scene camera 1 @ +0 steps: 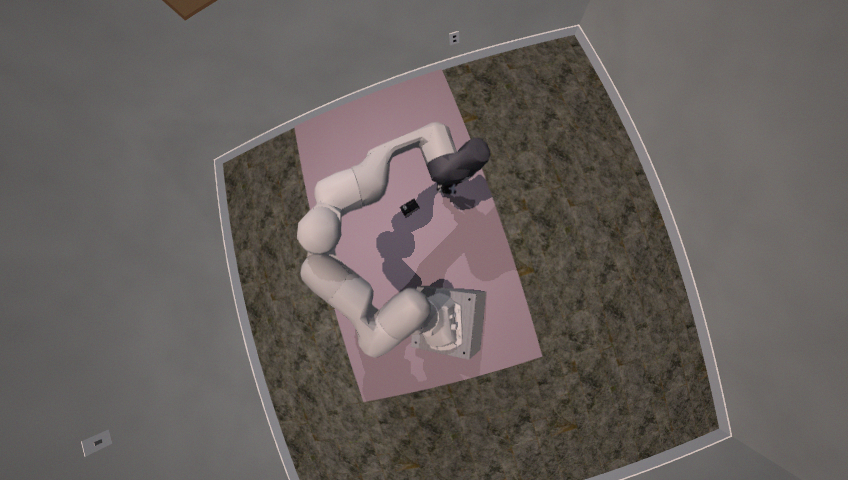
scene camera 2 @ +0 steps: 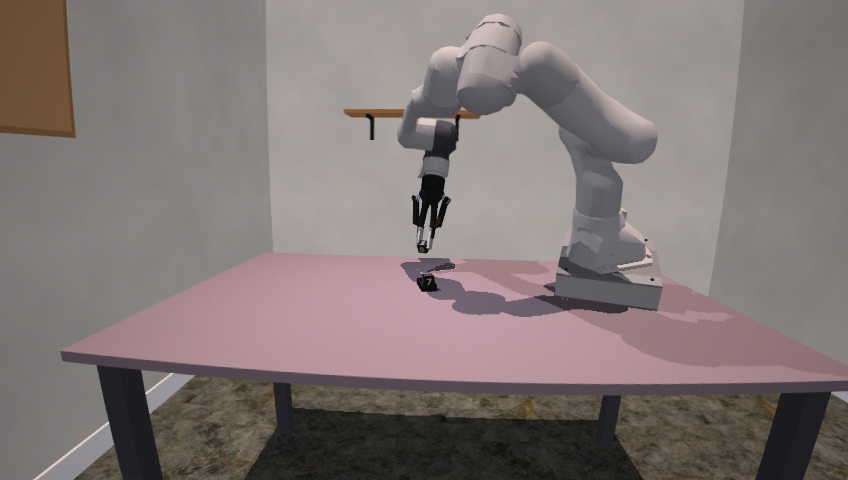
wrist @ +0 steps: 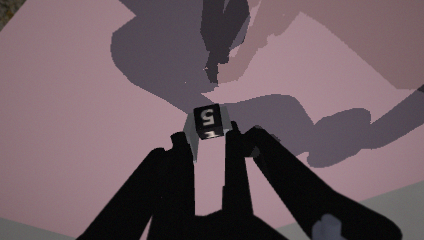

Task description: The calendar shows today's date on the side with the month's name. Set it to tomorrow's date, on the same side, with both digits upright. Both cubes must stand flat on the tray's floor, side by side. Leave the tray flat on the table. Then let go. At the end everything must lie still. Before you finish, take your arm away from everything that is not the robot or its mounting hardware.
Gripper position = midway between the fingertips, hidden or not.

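Observation:
A black digit cube (wrist: 208,122) is there for me to see. I also see my gripper (scene camera 2: 423,248), and the wrist view shows it too (wrist: 209,120).

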